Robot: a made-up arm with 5 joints.
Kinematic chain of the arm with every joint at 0, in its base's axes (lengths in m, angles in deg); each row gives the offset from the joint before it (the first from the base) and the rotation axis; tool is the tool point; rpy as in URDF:
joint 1: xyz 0 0 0.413 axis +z
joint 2: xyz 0 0 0 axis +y
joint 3: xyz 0.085 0 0.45 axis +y
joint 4: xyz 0.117 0 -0.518 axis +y
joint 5: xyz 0.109 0 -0.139 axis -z
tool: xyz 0 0 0 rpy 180 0 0
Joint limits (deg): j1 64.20..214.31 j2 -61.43..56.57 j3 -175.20..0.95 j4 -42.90..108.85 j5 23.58..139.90
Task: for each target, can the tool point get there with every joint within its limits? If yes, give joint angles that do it. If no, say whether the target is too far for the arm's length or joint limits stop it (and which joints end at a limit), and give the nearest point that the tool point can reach.
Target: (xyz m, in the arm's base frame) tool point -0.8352 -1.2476 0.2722
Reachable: no: too far | nearest point -0.9044 -0.6172 0.3698 | short by 0.642 m
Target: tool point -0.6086 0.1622 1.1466
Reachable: yes | joints 165.08 -13.10 -89.93 36.30 121.66
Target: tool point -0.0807 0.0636 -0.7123
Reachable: no: joint limits stop it (at a limit: joint 2) | nearest point -0.1993 0.1570 -0.0973 | short by 0.633 m
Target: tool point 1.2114 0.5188 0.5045
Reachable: no: too far | nearest point 0.9079 0.3888 0.7775 | short by 0.428 m
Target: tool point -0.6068 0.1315 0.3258
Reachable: yes | joints 167.77 19.15 -60.48 91.52 122.64
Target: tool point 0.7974 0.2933 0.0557
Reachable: no: joint limits stop it (at a limit: joint 1) | nearest point 0.2660 0.5502 0.0557 | short by 0.590 m
